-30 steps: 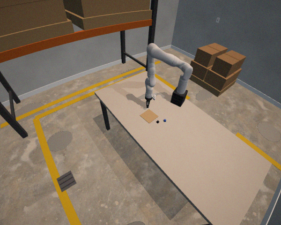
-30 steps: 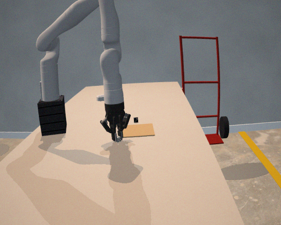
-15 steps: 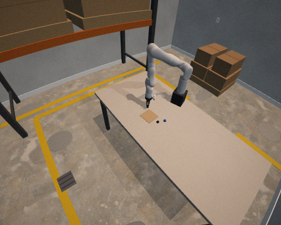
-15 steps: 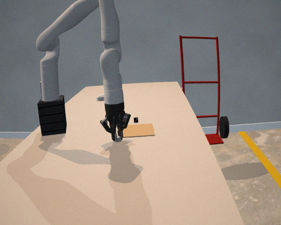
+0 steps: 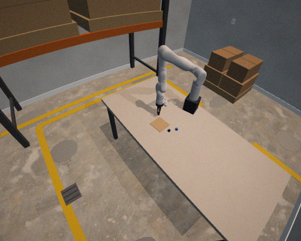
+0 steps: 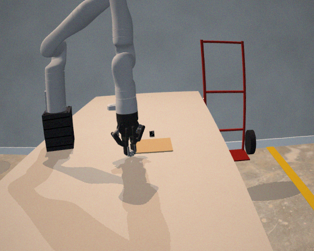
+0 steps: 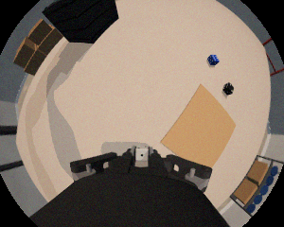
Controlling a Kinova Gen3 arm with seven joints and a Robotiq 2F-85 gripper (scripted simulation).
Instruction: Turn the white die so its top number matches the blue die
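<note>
My hand is 70 mm short of the tan mat, 110 mm to the right of it and 30 mm above it. Also, from my hand: blue die (30 mm behind, 250 mm to the left, 20 mm below); then white die (10 mm below); then black die (40 mm ahead, 230 mm to the left, 20 mm below).
</note>
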